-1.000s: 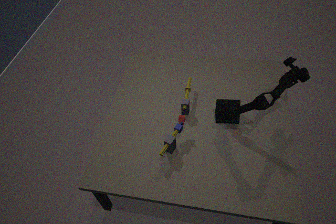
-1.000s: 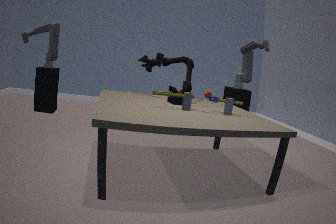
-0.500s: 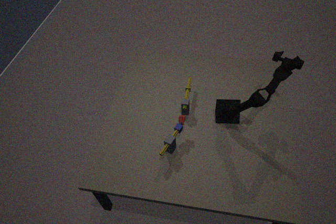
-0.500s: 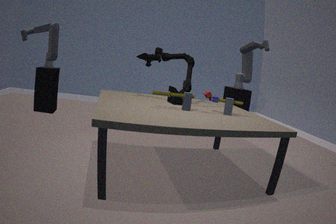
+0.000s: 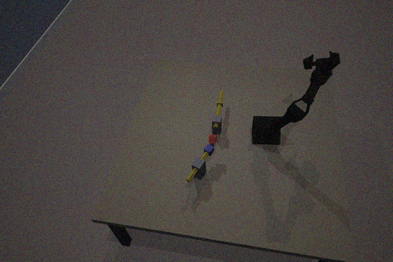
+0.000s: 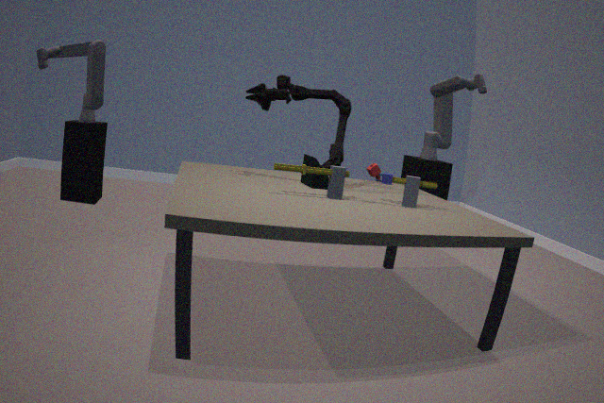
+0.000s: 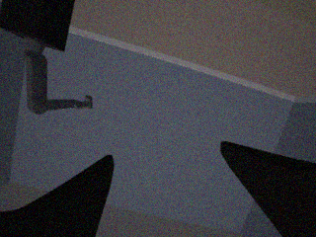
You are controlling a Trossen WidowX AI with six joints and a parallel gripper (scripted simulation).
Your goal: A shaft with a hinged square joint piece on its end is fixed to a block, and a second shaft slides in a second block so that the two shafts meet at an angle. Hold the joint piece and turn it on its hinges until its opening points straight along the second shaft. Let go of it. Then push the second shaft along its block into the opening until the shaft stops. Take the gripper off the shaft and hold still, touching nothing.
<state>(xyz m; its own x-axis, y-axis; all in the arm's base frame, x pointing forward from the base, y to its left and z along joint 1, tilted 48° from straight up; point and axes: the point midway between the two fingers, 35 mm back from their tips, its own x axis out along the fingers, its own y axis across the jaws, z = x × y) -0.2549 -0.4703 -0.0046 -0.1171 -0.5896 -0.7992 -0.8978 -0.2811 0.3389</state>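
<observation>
The red square joint piece lies 57 cm ahead of my gripper tip, 49 cm to the left of it and 26 cm below it.
</observation>
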